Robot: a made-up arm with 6 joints. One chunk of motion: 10 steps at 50 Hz.
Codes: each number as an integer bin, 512 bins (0 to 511) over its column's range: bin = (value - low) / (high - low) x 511, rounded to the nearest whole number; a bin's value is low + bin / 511 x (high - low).
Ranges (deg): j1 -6..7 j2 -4..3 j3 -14..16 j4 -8..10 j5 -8..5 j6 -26..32
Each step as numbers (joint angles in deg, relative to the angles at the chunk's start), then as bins.
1 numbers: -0.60 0.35 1.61 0.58 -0.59 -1.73
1 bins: 212 318 266 244 291 214
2 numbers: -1.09 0.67 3.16 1.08 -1.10 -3.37
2 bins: 193 341 292 258 271 199
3 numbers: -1.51 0.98 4.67 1.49 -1.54 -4.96
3 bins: 176 364 318 269 254 185
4 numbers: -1.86 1.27 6.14 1.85 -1.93 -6.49
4 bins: 163 385 343 280 239 172
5 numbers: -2.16 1.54 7.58 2.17 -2.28 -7.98
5 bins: 151 404 368 289 225 159
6 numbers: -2.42 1.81 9.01 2.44 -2.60 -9.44
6 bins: 141 424 392 296 212 146
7 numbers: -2.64 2.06 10.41 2.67 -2.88 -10.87
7 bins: 132 442 416 303 201 133
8 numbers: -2.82 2.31 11.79 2.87 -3.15 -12.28
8 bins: 125 461 439 309 191 121
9 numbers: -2.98 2.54 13.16 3.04 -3.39 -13.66
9 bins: 119 477 463 313 181 109
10 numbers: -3.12 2.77 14.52 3.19 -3.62 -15.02
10 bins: 113 494 486 318 172 97
